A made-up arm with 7 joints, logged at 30 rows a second.
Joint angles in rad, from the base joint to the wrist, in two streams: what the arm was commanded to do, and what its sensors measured. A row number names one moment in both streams.
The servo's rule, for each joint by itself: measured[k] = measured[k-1] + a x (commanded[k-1-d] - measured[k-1]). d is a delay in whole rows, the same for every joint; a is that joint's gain. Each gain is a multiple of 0.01, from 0.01 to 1. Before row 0 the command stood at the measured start. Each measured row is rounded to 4 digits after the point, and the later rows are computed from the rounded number. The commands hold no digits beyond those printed.
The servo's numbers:
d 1
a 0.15 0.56 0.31 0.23 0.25 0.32 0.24
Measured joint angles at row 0: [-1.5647 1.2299 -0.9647 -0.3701 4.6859 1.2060 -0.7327]
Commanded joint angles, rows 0 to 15: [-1.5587 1.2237 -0.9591 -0.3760 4.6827 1.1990 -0.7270]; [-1.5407 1.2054 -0.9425 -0.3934 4.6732 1.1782 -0.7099]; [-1.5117 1.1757 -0.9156 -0.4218 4.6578 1.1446 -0.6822]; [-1.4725 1.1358 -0.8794 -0.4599 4.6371 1.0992 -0.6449]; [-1.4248 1.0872 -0.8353 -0.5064 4.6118 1.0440 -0.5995]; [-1.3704 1.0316 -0.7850 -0.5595 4.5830 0.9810 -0.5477]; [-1.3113 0.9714 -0.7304 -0.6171 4.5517 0.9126 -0.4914]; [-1.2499 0.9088 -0.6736 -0.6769 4.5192 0.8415 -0.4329]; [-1.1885 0.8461 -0.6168 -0.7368 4.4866 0.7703 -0.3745]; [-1.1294 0.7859 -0.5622 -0.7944 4.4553 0.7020 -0.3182]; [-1.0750 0.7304 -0.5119 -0.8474 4.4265 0.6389 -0.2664]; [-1.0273 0.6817 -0.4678 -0.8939 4.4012 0.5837 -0.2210]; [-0.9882 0.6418 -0.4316 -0.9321 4.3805 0.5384 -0.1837]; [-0.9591 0.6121 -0.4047 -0.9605 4.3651 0.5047 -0.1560]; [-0.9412 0.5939 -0.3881 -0.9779 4.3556 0.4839 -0.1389]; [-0.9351 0.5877 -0.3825 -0.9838 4.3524 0.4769 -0.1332]
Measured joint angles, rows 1 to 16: [-1.5647 1.2299 -0.9647 -0.3701 4.6859 1.2060 -0.7327]; [-1.5638 1.2264 -0.9630 -0.3715 4.6851 1.2038 -0.7313]; [-1.5603 1.2146 -0.9566 -0.3765 4.6821 1.1956 -0.7262]; [-1.5530 1.1928 -0.9439 -0.3869 4.6760 1.1793 -0.7156]; [-1.5409 1.1609 -0.9239 -0.4037 4.6663 1.1537 -0.6986]; [-1.5235 1.1196 -0.8964 -0.4273 4.6527 1.1186 -0.6748]; [-1.5005 1.0703 -0.8619 -0.4577 4.6353 1.0746 -0.6443]; [-1.4721 1.0149 -0.8211 -0.4944 4.6144 1.0228 -0.6076]; [-1.4388 0.9555 -0.7754 -0.5364 4.5906 0.9648 -0.5657]; [-1.4013 0.8942 -0.7262 -0.5825 4.5646 0.9026 -0.5198]; [-1.3605 0.8336 -0.6754 -0.6312 4.5373 0.8384 -0.4714]; [-1.3177 0.7758 -0.6247 -0.6809 4.5096 0.7746 -0.4222]; [-1.2741 0.7231 -0.5761 -0.7299 4.4825 0.7135 -0.3739]; [-1.2312 0.6776 -0.5313 -0.7764 4.4570 0.6575 -0.3283]; [-1.1904 0.6409 -0.4921 -0.8187 4.4340 0.6086 -0.2869]; [-1.1530 0.6146 -0.4599 -0.8553 4.4144 0.5687 -0.2514]
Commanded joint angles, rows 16 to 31: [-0.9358 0.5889 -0.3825 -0.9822 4.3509 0.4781 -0.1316]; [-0.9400 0.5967 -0.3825 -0.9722 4.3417 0.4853 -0.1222]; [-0.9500 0.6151 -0.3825 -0.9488 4.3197 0.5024 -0.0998]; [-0.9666 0.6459 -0.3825 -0.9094 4.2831 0.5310 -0.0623]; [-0.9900 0.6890 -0.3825 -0.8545 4.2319 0.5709 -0.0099]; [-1.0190 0.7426 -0.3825 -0.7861 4.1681 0.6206 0.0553]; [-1.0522 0.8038 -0.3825 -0.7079 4.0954 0.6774 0.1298]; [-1.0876 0.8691 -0.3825 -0.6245 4.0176 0.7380 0.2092]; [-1.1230 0.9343 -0.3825 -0.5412 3.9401 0.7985 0.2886]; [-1.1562 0.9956 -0.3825 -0.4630 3.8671 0.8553 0.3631]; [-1.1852 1.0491 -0.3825 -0.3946 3.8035 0.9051 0.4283]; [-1.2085 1.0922 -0.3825 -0.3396 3.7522 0.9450 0.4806]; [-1.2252 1.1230 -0.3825 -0.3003 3.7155 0.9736 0.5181]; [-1.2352 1.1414 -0.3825 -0.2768 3.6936 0.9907 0.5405]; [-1.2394 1.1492 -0.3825 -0.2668 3.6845 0.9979 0.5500]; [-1.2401 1.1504 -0.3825 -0.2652 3.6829 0.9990 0.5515]
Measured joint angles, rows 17 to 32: [-1.1203 0.5995 -0.4359 -0.8849 4.3989 0.5393 -0.2230]; [-1.0926 0.5936 -0.4193 -0.9073 4.3869 0.5197 -0.2011]; [-1.0697 0.5953 -0.4079 -0.9222 4.3756 0.5087 -0.1822]; [-1.0517 0.6064 -0.4000 -0.9283 4.3616 0.5067 -0.1624]; [-1.0389 0.6285 -0.3946 -0.9240 4.3420 0.5145 -0.1384]; [-1.0316 0.6624 -0.3908 -0.9080 4.3145 0.5325 -0.1076]; [-1.0297 0.7073 -0.3882 -0.8800 4.2779 0.5607 -0.0685]; [-1.0331 0.7613 -0.3864 -0.8404 4.2323 0.5980 -0.0209]; [-1.0413 0.8217 -0.3852 -0.7907 4.1786 0.6428 0.0343]; [-1.0536 0.8848 -0.3844 -0.7333 4.1190 0.6926 0.0953]; [-1.0690 0.9468 -0.3838 -0.6711 4.0560 0.7447 0.1596]; [-1.0864 1.0041 -0.3834 -0.6075 3.9929 0.7960 0.2241]; [-1.1047 1.0534 -0.3831 -0.5459 3.9327 0.8437 0.2857]; [-1.1228 1.0924 -0.3829 -0.4894 3.8784 0.8853 0.3415]; [-1.1397 1.1198 -0.3828 -0.4405 3.8322 0.9190 0.3893]; [-1.1547 1.1363 -0.3827 -0.4005 3.7953 0.9442 0.4279]
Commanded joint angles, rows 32 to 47: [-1.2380 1.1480 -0.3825 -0.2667 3.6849 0.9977 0.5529]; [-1.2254 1.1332 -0.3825 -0.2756 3.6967 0.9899 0.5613]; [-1.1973 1.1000 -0.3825 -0.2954 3.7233 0.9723 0.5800]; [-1.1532 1.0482 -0.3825 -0.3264 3.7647 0.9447 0.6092]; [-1.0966 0.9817 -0.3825 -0.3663 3.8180 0.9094 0.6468]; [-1.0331 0.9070 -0.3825 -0.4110 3.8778 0.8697 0.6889]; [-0.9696 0.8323 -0.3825 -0.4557 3.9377 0.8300 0.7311]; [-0.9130 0.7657 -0.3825 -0.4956 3.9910 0.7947 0.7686]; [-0.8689 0.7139 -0.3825 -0.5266 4.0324 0.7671 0.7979]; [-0.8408 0.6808 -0.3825 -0.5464 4.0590 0.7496 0.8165]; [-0.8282 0.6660 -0.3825 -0.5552 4.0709 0.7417 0.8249]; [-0.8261 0.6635 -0.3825 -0.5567 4.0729 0.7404 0.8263]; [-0.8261 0.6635 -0.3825 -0.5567 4.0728 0.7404 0.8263]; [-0.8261 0.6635 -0.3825 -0.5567 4.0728 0.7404 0.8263]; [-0.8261 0.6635 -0.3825 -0.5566 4.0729 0.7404 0.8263]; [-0.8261 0.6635 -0.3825 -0.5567 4.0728 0.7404 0.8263]
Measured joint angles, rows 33 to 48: [-1.1675 1.1442 -0.3826 -0.3694 3.7672 0.9617 0.4576]; [-1.1781 1.1463 -0.3826 -0.3458 3.7466 0.9732 0.4805]; [-1.1852 1.1390 -0.3826 -0.3297 3.7341 0.9785 0.4999]; [-1.1870 1.1172 -0.3826 -0.3218 3.7314 0.9765 0.5191]; [-1.1819 1.0786 -0.3826 -0.3229 3.7397 0.9663 0.5407]; [-1.1691 1.0243 -0.3826 -0.3329 3.7593 0.9481 0.5662]; [-1.1487 0.9586 -0.3826 -0.3509 3.7889 0.9230 0.5956]; [-1.1218 0.8879 -0.3826 -0.3750 3.8261 0.8932 0.6281]; [-1.0905 0.8195 -0.3826 -0.4027 3.8673 0.8617 0.6618]; [-1.0573 0.7604 -0.3826 -0.4312 3.9086 0.8314 0.6945]; [-1.0248 0.7158 -0.3826 -0.4577 3.9462 0.8052 0.7238]; [-0.9953 0.6879 -0.3826 -0.4801 3.9774 0.7849 0.7481]; [-0.9699 0.6742 -0.3826 -0.4977 4.0013 0.7707 0.7669]; [-0.9483 0.6682 -0.3826 -0.5113 4.0192 0.7610 0.7812]; [-0.9300 0.6656 -0.3826 -0.5217 4.0326 0.7544 0.7920]; [-0.9144 0.6644 -0.3826 -0.5297 4.0427 0.7499 0.8002]
